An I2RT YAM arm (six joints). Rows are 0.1 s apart.
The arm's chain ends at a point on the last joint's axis. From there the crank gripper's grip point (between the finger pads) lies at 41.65 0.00 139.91 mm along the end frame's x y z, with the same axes.
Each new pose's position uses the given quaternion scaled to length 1; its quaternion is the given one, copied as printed.
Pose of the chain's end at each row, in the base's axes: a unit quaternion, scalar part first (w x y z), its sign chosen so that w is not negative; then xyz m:
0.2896, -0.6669, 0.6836, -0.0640, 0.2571, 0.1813, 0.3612
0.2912, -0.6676, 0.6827, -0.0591, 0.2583, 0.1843, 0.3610
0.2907, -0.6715, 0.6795, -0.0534, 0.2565, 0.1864, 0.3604
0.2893, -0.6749, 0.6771, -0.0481, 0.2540, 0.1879, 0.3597
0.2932, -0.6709, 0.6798, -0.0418, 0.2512, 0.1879, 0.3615
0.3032, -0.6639, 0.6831, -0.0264, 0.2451, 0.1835, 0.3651
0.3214, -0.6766, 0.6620, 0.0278, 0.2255, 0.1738, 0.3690
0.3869, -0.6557, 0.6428, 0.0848, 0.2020, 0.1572, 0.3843
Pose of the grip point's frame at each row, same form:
0.2896, -0.6669, 0.6836, -0.0640, 0.3268, 0.1836, 0.2330
0.2912, -0.6676, 0.6827, -0.0591, 0.3275, 0.1880, 0.2325
0.2907, -0.6715, 0.6795, -0.0534, 0.3248, 0.1916, 0.2315
0.2893, -0.6749, 0.6771, -0.0481, 0.3212, 0.1942, 0.2302
0.2932, -0.6709, 0.6798, -0.0418, 0.3178, 0.1960, 0.2319
0.3032, -0.6639, 0.6831, -0.0264, 0.3107, 0.1963, 0.2353
0.3214, -0.6766, 0.6620, 0.0278, 0.2849, 0.2032, 0.2389
0.3869, -0.6557, 0.6428, 0.0848, 0.2627, 0.2111, 0.2629

